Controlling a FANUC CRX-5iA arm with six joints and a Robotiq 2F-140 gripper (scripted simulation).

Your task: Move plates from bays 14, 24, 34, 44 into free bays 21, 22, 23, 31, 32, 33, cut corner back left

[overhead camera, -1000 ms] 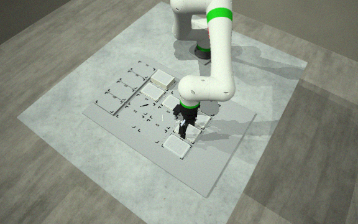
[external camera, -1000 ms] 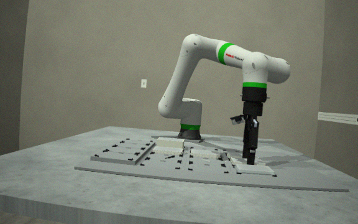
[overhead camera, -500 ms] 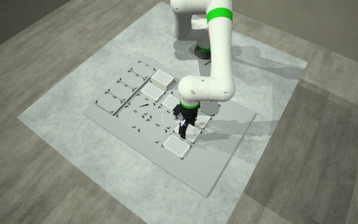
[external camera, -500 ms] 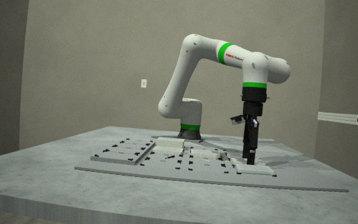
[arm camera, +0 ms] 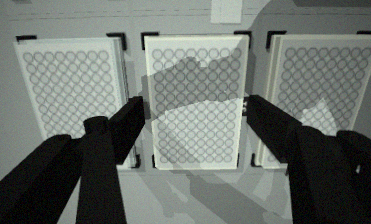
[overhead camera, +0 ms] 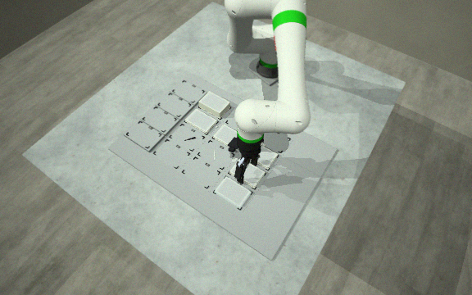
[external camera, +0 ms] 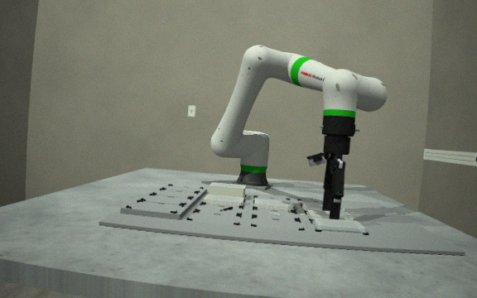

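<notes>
Right now the plate is 11 cm ahead of my hand and 2 cm below it. From my hand the other things lie so: sealed deep-well block 33 cm to the right, 21 cm behind, 1 cm below; then white tip 17 cm to the right, 3 cm below, 1 cm ahead; then thin black stick 31 cm to the right, 3 cm below.
</notes>
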